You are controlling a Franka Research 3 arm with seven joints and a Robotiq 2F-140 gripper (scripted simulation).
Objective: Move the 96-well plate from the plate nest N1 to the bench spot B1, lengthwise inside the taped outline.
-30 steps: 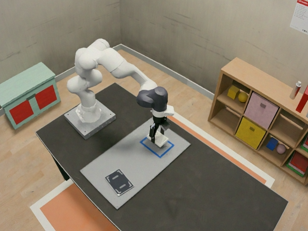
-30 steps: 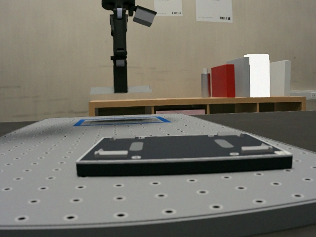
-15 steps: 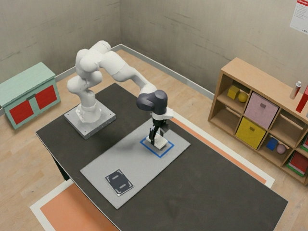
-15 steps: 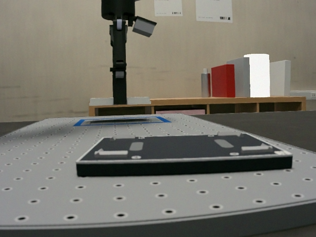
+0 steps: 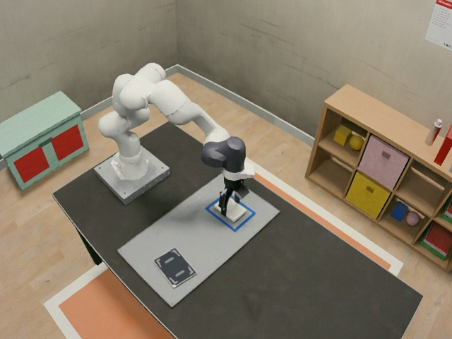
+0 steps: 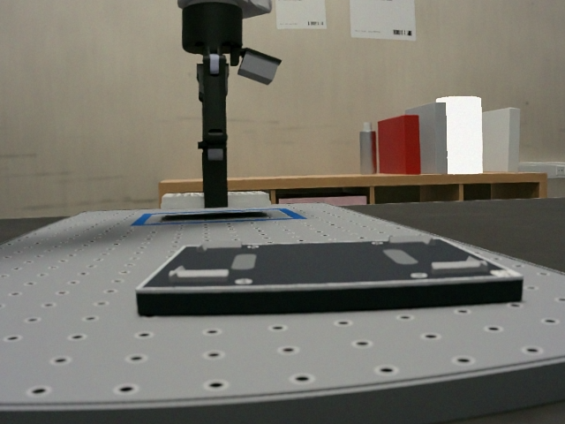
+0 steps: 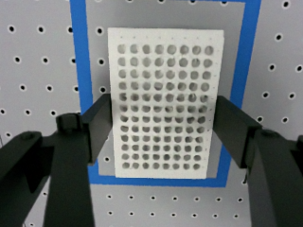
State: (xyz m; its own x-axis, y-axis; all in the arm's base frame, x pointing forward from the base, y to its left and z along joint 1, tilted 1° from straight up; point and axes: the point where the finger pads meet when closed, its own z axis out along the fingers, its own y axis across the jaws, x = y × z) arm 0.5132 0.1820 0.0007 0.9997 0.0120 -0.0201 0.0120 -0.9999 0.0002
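My gripper is now 20 mm above the white 96-well plate. From my hand the other things lie so: dark plate nest 40 mm ahead, 400 mm to the right, 30 mm below.
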